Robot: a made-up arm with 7 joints.
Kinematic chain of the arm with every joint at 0, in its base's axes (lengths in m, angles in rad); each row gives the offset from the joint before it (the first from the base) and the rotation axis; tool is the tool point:
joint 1: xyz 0 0 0.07 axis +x
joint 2: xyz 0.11 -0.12 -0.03 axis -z
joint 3: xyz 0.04 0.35 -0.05 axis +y
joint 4: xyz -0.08 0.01 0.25 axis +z
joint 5: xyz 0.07 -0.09 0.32 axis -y
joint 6: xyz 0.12 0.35 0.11 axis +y
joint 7: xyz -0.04 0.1 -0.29 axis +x
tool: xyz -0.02 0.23 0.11
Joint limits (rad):
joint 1: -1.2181..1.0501
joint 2: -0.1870..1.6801
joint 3: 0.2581..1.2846
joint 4: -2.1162..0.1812
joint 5: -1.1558..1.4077
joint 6: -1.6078..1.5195
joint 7: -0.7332..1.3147
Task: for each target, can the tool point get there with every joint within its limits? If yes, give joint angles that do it. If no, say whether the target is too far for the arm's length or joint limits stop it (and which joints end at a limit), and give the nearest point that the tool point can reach.
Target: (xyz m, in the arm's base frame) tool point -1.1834 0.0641 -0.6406
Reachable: no: joint limits stop it (at a limit: joint 1, joint 2, joint 3, joint 6, joint 7) | nearest point -0.3668 -0.2262 -0.5590 | short by 0.871 m
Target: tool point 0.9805 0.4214 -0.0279
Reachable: yes | joints -0.3798 0.5563 0.8096 -0.2479 -0.4224 -0.1954 -0.2637
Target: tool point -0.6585 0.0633 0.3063
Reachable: no: joint limits stop it (at a limit: joint 1, joint 2, joint 3, joint 4, joint 6, joint 7) | nearest point -0.3211 0.1085 0.5079 | short by 0.396 m
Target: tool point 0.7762 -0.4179 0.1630
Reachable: yes | joints 0.8589 0.5725 0.4915 -1.5043 0.8697 -0.6039 1.1373
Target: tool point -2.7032 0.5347 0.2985
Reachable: no: too far | nearest point -0.3543 0.2865 0.6066 | short by 2.382 m
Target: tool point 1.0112 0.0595 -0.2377
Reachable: yes | joints 0.6898 0.5427 1.1219 -1.1406 0.5196 -0.2553 0.2197
